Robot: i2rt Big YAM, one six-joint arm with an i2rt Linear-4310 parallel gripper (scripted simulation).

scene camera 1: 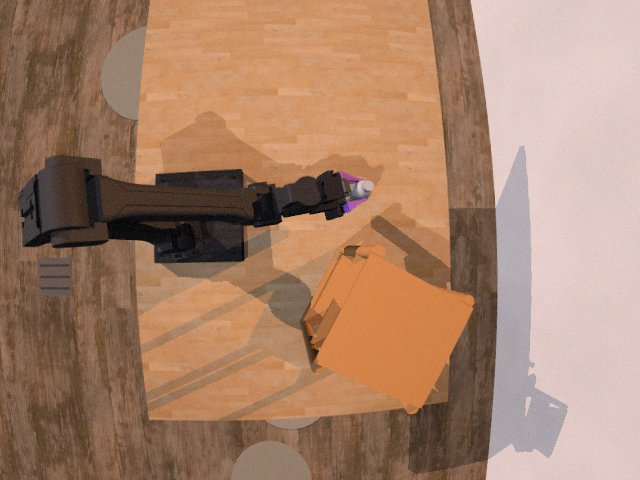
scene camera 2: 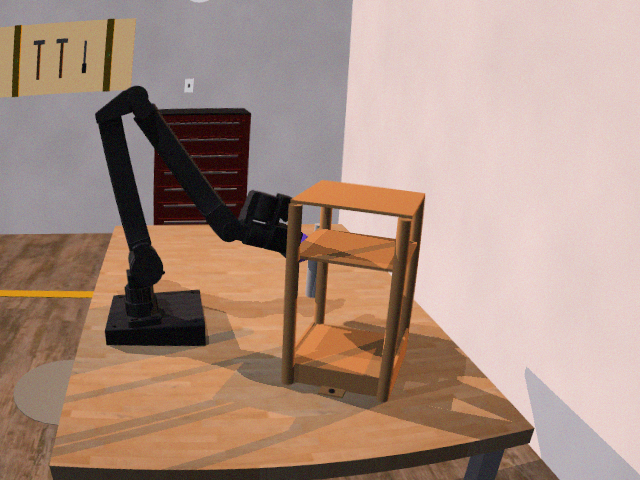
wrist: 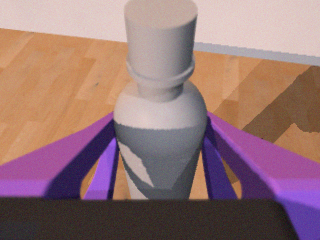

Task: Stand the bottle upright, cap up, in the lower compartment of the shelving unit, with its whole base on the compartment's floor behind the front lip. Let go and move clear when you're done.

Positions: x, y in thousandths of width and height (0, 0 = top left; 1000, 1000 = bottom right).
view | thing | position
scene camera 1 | shelving unit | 602, 684
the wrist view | my gripper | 502, 502
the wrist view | grey bottle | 502, 490
